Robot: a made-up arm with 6 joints.
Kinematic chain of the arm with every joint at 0, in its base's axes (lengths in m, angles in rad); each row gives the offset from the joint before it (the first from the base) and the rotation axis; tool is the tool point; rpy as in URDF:
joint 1: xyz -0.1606 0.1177 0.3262 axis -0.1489 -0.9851 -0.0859
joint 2: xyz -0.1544 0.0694 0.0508 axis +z
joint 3: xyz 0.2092 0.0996 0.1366 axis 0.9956 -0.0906 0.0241
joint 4: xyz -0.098 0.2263 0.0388 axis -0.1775 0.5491 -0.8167
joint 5: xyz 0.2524 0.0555 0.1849 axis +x
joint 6: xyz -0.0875 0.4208 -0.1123 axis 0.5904 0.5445 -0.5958
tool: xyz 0.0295 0.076 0.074 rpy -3.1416 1.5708 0
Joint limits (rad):
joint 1: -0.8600..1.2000
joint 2: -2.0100..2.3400
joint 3: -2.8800..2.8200
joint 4: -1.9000..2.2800
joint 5: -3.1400..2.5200
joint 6: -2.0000..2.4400
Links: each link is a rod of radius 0.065 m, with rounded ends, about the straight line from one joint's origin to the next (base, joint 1, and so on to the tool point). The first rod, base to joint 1, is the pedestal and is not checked.
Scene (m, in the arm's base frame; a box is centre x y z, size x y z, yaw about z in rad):
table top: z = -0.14
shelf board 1: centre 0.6 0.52 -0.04 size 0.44 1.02 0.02 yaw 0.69
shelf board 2: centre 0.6 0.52 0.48 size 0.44 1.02 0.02 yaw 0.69
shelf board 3: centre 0.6 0.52 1 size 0.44 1.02 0.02 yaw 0.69
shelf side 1: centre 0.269 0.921 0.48 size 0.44 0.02 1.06 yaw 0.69
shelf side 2: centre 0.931 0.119 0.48 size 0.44 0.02 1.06 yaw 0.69
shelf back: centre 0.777 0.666 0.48 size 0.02 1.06 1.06 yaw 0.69
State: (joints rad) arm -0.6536 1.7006 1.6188 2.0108 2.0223 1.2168
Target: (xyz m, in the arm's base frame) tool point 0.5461 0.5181 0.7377
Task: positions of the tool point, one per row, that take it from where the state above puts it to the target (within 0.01 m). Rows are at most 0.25 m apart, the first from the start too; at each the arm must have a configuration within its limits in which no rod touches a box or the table.
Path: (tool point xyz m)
1: 0.0006 0.5383 0.2966
2: 0.1389 0.4012 0.3929
3: 0.1465 0.2499 0.5368
4: 0.1799 0.2678 0.5929
5: 0.2059 0.2683 0.6617
6: 0.2208 0.2496 0.7377
7: 0.3185 0.3135 0.7543
8: 0.4068 0.3845 0.7561
9: 0.4825 0.4551 0.7490
10: 0.5461 0.5181 0.7378

